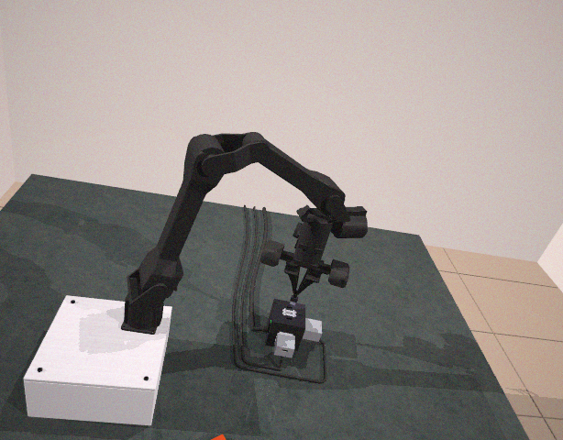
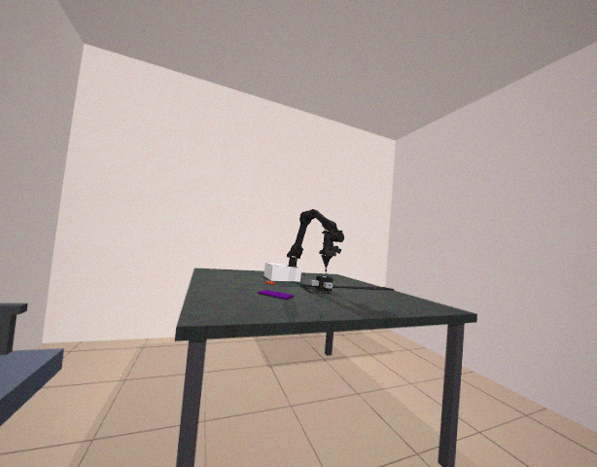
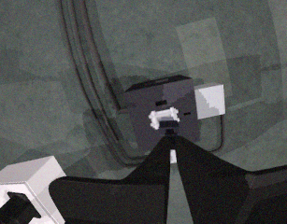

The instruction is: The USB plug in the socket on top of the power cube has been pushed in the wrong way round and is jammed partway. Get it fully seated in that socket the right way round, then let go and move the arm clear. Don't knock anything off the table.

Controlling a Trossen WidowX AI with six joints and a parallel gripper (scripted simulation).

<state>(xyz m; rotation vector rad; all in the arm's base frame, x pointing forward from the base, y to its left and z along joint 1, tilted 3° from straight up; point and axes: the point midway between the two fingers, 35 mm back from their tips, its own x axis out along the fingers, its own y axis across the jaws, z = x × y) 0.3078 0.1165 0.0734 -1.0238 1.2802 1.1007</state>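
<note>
My gripper tip is 20 mm above the dark USB plug. Round my gripper tip: white socket 70 mm below; then small orange piece 130 mm behind, 310 mm to the right, 130 mm below; then purple bar 180 mm ahead, 340 mm to the right, 130 mm below.
</note>
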